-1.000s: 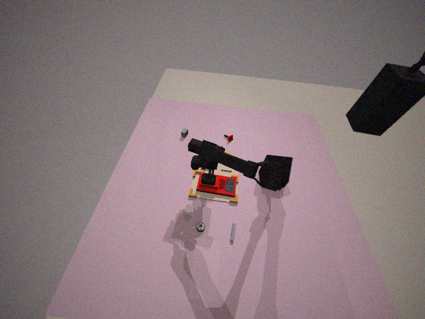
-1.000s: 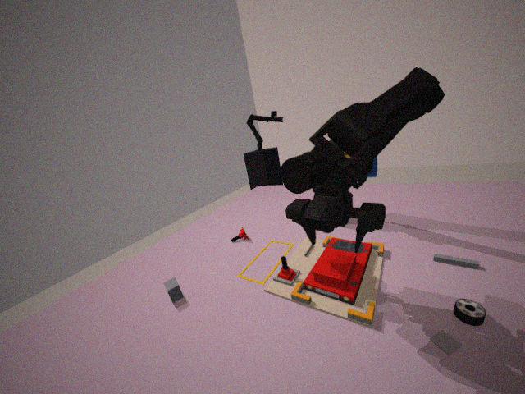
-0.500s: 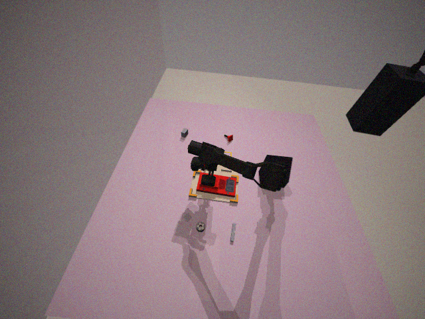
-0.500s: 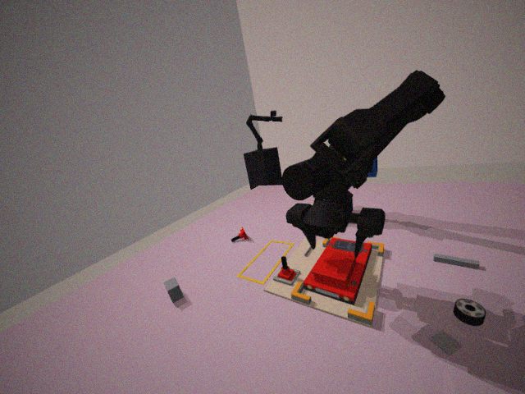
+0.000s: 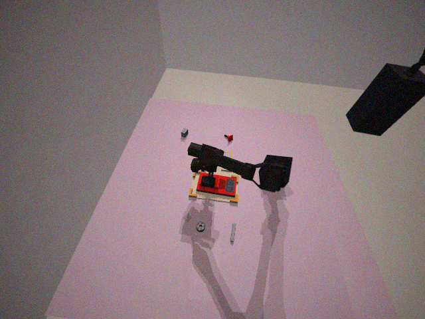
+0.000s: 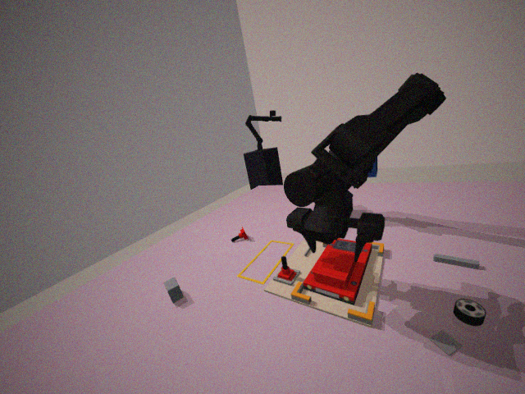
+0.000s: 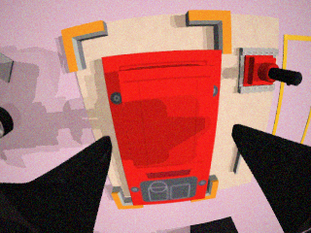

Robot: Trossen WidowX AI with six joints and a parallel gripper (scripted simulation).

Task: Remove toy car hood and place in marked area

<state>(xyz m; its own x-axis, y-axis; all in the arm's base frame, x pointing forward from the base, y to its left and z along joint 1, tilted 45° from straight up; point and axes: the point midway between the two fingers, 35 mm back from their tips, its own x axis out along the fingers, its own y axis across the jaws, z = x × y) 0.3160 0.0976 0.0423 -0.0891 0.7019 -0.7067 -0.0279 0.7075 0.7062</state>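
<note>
The hood is 30 mm below my gripper tip. Round my gripper tip: grey bar: 230 mm to the left, 150 mm behind, 60 mm below; then black wheel: 230 mm to the left, 60 mm below.
</note>
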